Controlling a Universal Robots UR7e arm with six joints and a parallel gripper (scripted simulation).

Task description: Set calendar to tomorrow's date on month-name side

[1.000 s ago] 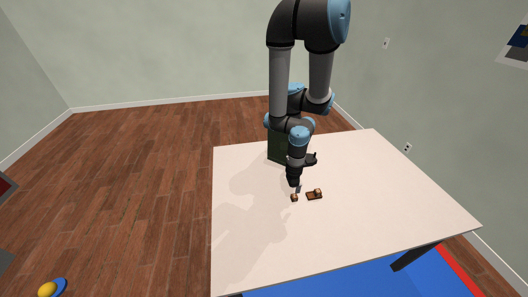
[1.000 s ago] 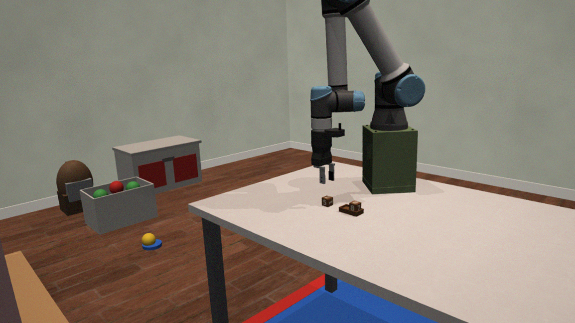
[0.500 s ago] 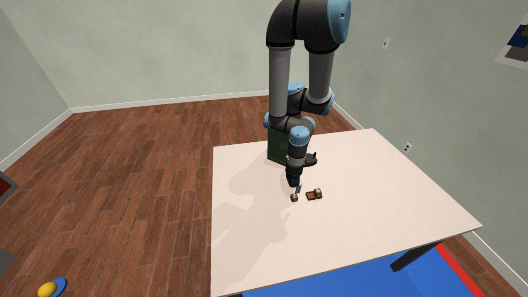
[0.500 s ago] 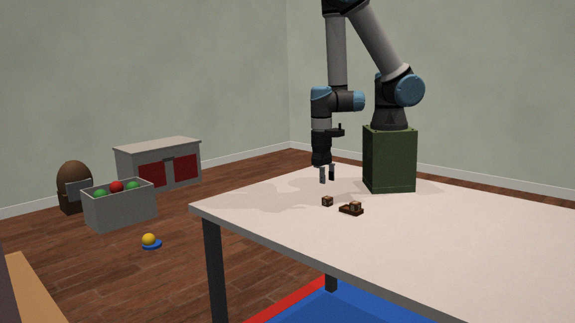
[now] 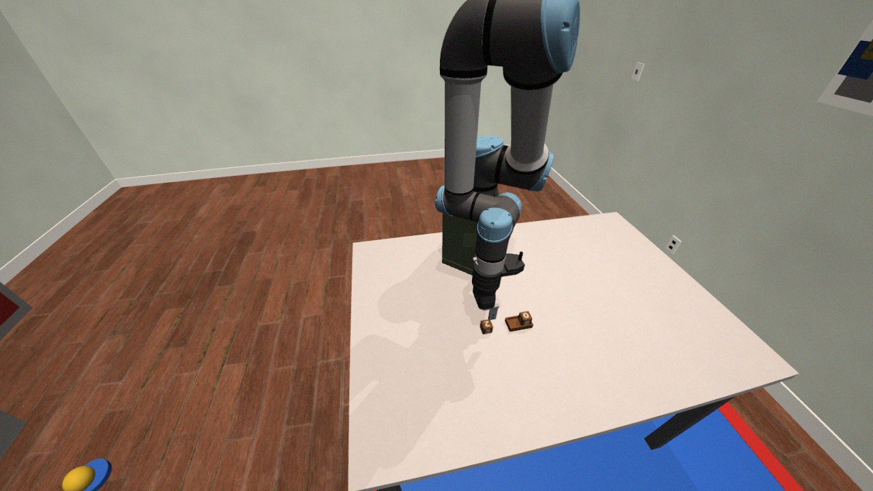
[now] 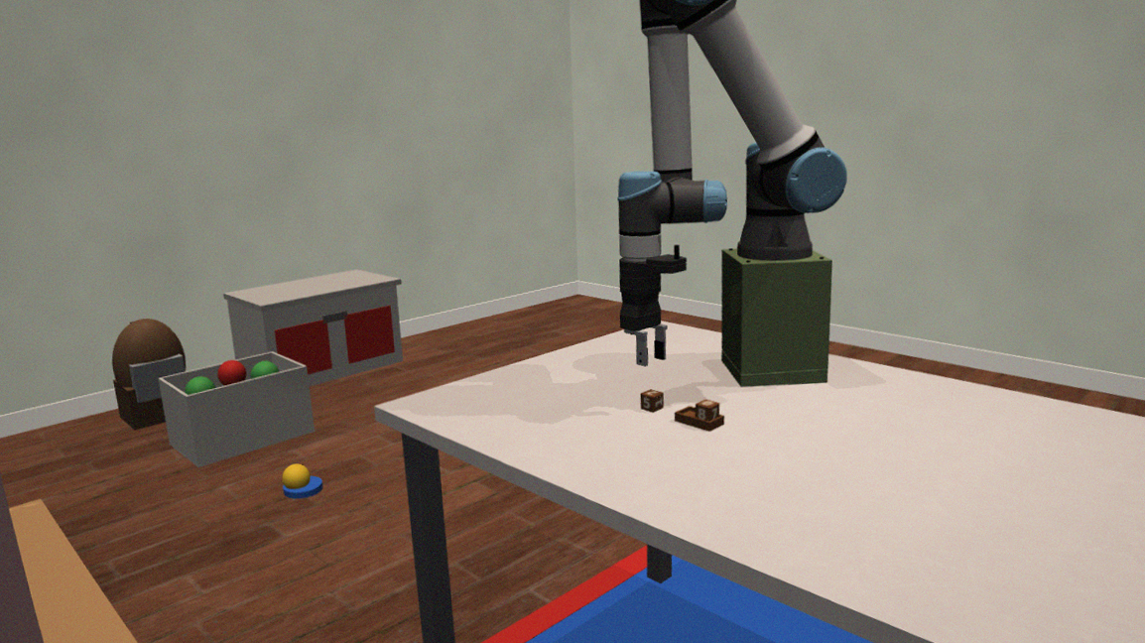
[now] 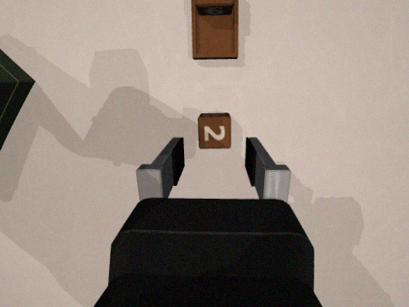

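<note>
Now: the brown cube 90 mm below my hand.
</note>
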